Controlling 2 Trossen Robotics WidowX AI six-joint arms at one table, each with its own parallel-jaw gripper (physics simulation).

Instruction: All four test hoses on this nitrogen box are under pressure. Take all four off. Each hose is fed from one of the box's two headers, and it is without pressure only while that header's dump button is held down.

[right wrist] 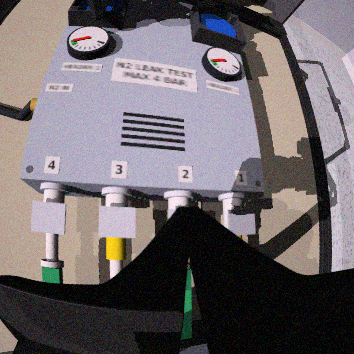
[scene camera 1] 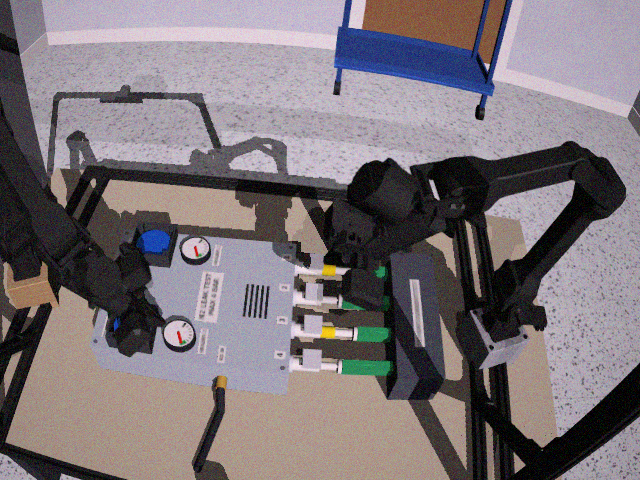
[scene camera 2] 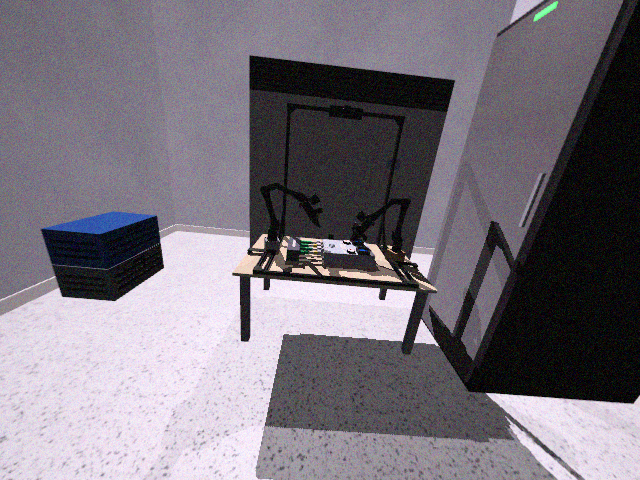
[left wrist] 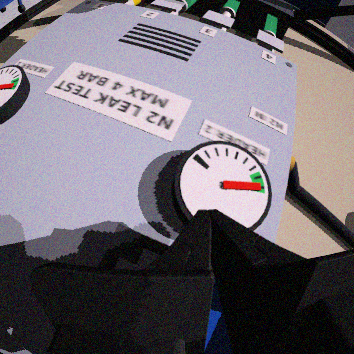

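Observation:
The grey nitrogen box lies on the table. Four hoses are plugged into its ports: hose 1, hose 2, hose 3 and hose 4. My left gripper is shut and empty over the header 2 dump button, whose blue shows under the fingers. The header 2 gauge points at its green mark. My right gripper is shut and empty above hose 2.
The header 1 dump button and its gauge are uncovered. The hoses run into a dark block. A black supply hose enters the box's front. A blue cart stands behind the table.

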